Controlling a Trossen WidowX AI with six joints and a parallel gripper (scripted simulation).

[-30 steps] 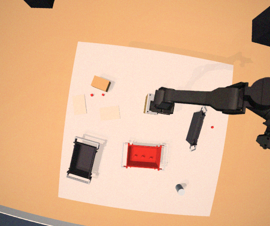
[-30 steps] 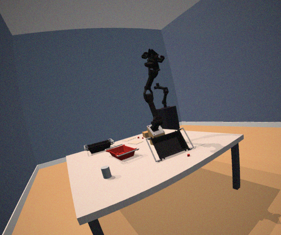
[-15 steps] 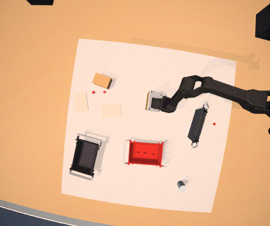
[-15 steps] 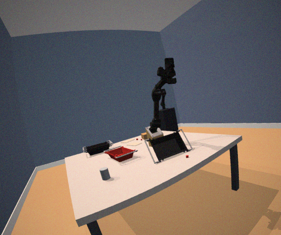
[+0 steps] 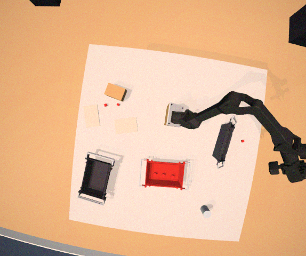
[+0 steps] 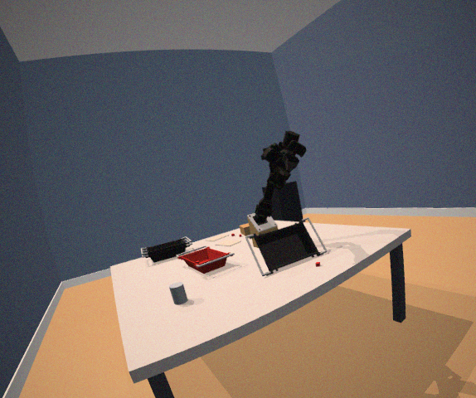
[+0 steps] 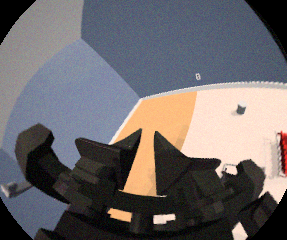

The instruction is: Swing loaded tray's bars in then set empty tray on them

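The black tray lies 9 cm behind my gripper tip, 21 cm to the right of it and 31 cm below it. Round my gripper tip: grey cylinder (40 cm ahead, 25 cm to the right, 35 cm below); tan box (32 cm behind, 97 cm to the right, 36 cm below).
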